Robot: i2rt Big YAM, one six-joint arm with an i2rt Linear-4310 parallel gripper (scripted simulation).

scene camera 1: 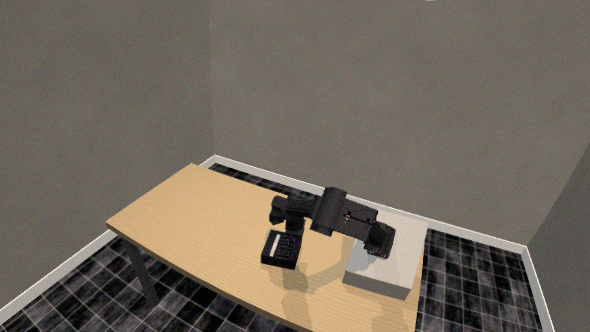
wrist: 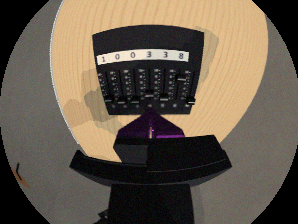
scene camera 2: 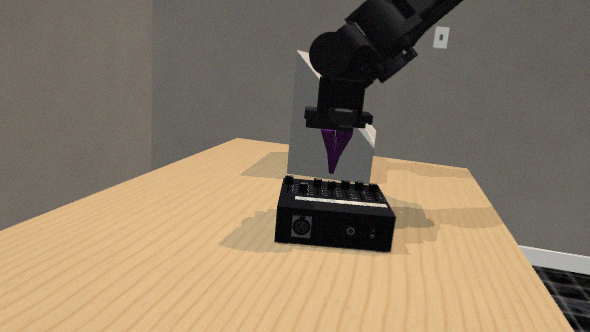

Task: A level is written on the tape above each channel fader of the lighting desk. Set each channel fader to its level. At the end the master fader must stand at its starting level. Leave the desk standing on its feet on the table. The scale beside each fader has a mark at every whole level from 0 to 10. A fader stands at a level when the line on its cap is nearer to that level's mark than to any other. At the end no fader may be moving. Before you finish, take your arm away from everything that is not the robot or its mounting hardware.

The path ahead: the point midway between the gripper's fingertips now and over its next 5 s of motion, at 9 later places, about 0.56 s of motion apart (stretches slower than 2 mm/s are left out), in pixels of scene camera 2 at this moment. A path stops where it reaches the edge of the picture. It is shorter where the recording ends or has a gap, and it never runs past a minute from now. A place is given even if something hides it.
My gripper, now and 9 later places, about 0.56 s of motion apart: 331, 172; 331, 172; 331, 173; 332, 178; 332, 180; 332, 181; 332, 181; 333, 178; 335, 158; 328, 158
